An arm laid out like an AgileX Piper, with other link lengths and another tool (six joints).
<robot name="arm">
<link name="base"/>
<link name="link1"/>
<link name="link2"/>
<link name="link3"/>
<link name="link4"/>
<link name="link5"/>
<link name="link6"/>
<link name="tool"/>
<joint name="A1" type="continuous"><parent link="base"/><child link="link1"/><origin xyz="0 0 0.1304"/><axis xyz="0 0 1"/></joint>
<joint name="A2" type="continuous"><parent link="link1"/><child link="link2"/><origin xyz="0 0 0"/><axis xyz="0 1 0"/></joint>
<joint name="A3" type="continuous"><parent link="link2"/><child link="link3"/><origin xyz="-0.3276 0 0.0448"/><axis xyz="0 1 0"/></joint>
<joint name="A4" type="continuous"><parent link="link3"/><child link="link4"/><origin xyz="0.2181 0 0.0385"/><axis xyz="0.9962 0 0.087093"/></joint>
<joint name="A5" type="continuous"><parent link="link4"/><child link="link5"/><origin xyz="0 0 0"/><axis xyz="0 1 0"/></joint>
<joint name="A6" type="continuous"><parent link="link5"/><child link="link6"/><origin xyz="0.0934 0 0.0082"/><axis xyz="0.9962 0 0.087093"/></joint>
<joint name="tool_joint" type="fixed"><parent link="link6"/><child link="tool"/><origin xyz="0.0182 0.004 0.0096" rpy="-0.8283 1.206 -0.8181"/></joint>
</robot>
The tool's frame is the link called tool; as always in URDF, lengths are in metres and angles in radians. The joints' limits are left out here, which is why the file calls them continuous.
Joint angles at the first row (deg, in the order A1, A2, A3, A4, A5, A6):
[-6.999 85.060 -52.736 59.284 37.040 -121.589]
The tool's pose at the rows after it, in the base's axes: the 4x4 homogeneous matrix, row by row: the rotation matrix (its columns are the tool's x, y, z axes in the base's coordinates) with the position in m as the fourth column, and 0 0 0 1 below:
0.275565 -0.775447 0.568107 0.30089; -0.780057 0.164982 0.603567 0.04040; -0.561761 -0.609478 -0.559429 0.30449; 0 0 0 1
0.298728 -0.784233 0.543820 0.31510; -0.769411 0.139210 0.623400 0.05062; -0.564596 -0.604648 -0.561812 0.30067; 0 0 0 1
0.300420 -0.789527 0.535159 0.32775; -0.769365 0.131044 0.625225 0.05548; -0.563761 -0.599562 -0.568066 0.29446; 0 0 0 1
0.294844 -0.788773 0.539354 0.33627; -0.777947 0.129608 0.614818 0.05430; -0.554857 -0.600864 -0.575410 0.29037; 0 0 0 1
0.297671 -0.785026 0.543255 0.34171; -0.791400 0.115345 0.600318 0.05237; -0.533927 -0.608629 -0.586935 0.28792; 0 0 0 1
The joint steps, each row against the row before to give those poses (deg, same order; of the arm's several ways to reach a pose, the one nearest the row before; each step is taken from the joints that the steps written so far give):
[2.053 2.736 -2.334 0.135 0.118 0.001]
[2.119 2.930 -2.521 0.129 -0.131 0.000]
[1.149 2.590 -1.749 0.140 -0.869 -0.003]
[0.066 1.552 -1.127 -0.355 -0.849 0.003]
[-0.001 0.898 -0.850 -1.188 -0.833 -0.003]

